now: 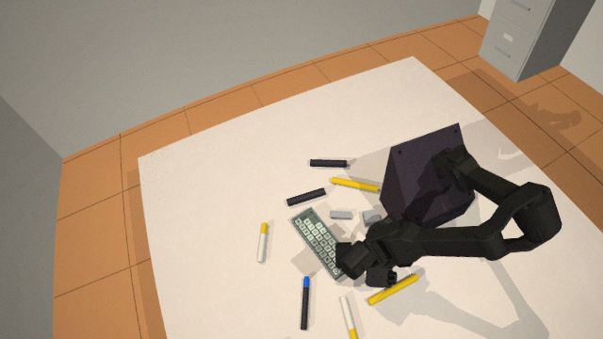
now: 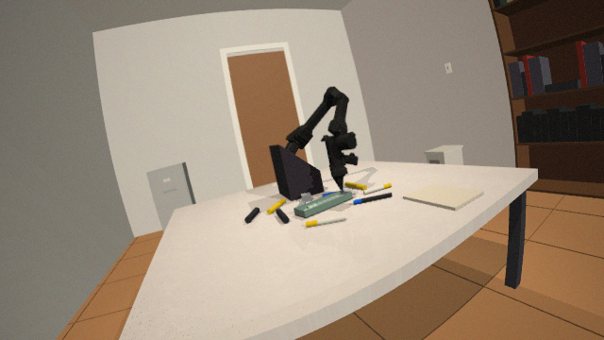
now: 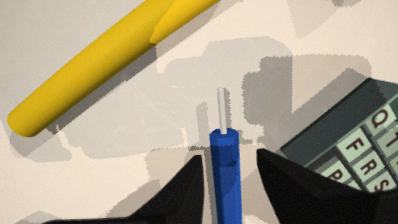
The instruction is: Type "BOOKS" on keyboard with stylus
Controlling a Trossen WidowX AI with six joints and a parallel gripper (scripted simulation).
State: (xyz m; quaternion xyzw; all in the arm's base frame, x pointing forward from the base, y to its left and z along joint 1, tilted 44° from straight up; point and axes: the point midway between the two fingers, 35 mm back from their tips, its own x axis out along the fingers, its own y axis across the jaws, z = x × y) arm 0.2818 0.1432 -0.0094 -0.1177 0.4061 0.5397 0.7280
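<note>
Now: gripper tip 10 mm above the blue stylus. Also, from my gripper tip: notepad (400 mm ahead, 140 mm to the left, 20 mm below); grey block (80 mm behind, 130 mm to the right, 10 mm below); yellow cylinder (100 mm behind, 250 mm to the right, 10 mm below).
</note>
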